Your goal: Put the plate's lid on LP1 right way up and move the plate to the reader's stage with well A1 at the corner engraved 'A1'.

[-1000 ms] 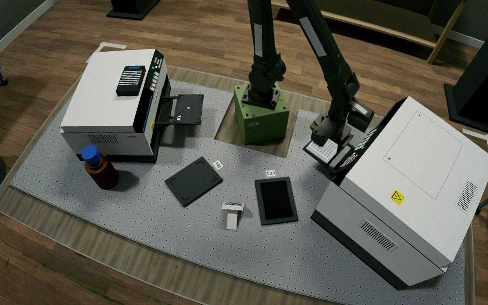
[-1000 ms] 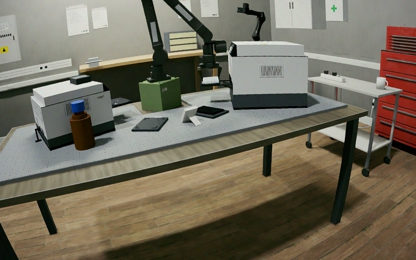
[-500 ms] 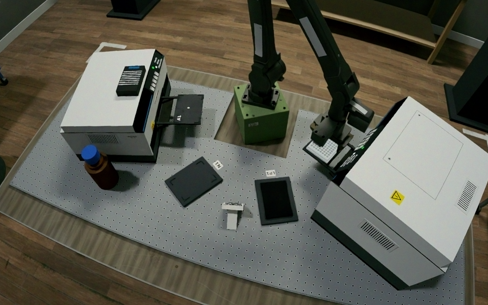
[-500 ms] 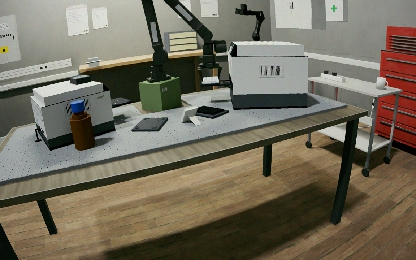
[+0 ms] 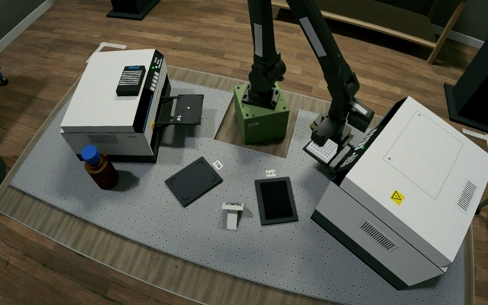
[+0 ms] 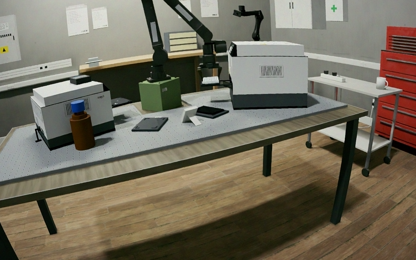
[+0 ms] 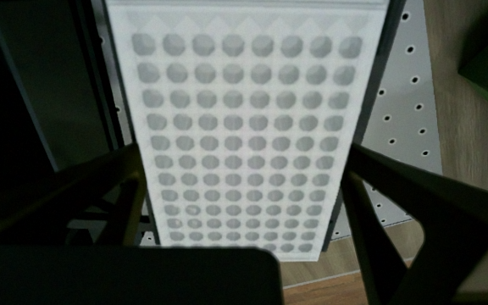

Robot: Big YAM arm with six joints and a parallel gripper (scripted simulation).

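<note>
The well plate is right at my hand. Round my hand: LP1 pad (200 mm ahead, 120 mm to the right, 120 mm below); then dark lid (200 mm ahead, 120 mm to the right, 110 mm below); then N1 nest (210 mm ahead, 400 mm to the right, 120 mm below).
</note>
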